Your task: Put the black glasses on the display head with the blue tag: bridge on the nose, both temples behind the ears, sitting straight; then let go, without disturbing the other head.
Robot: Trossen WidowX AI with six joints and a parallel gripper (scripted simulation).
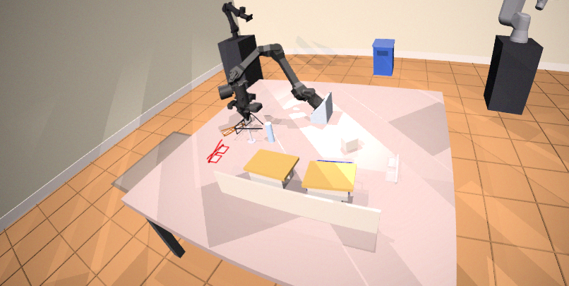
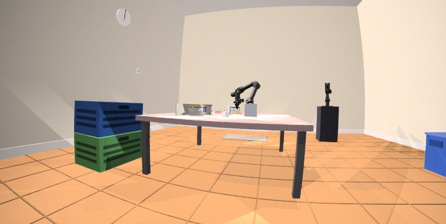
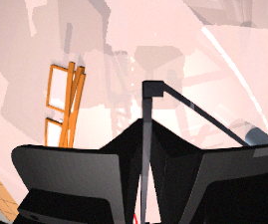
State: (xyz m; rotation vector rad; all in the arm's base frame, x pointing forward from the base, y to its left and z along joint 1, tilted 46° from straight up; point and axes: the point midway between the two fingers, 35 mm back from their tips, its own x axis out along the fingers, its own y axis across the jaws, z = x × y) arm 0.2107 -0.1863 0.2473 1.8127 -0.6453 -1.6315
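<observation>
The round stand is 80 mm ahead of my gripper tip, 70 mm to the left of it and 40 mm below it. The rest, counted from my gripper tip: white cube 530 mm to the left, 30 mm below, 20 mm behind; then pale blue cylinder 170 mm to the left, 50 mm ahead, 10 mm below; then low white wall 460 mm to the left, 380 mm ahead, 10 mm below.
</observation>
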